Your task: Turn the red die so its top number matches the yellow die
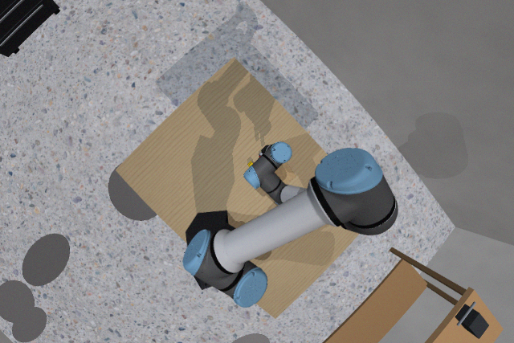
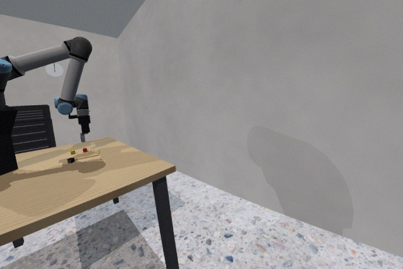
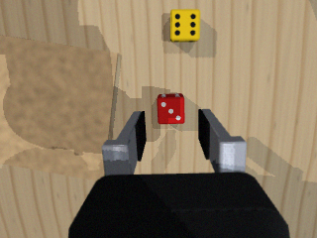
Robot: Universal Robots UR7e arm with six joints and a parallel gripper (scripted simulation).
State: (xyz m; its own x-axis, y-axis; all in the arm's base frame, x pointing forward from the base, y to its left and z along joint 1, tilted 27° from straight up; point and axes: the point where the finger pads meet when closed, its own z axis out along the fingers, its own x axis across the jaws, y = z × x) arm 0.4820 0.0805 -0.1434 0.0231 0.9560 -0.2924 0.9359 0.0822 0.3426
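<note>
Now: hand 8 cm above the red die. Also, from my hand: black die 22 cm to the right, 10 cm behind, 8 cm below; then tan mat 13 cm to the right, 9 cm below; then yellow die 8 cm below, 7 cm behind, 2 cm to the left.
</note>
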